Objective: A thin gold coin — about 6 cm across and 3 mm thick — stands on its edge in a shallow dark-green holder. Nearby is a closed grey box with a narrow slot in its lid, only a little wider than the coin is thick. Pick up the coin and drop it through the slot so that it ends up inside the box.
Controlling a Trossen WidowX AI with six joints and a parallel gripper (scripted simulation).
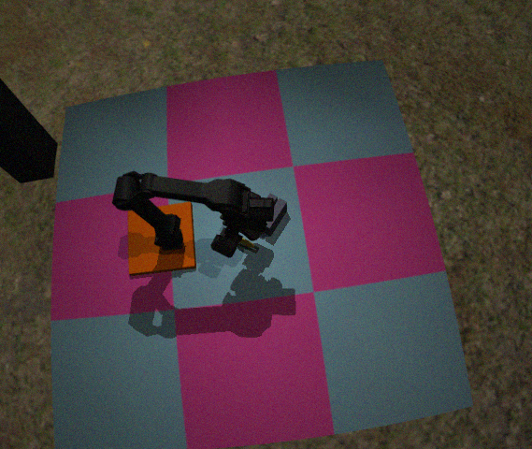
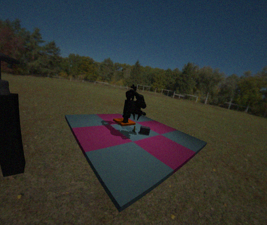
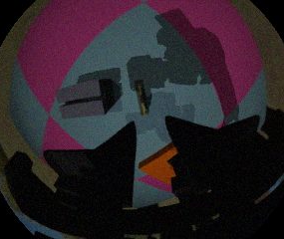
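Right now my gripper tip is 100 mm above the gold coin.
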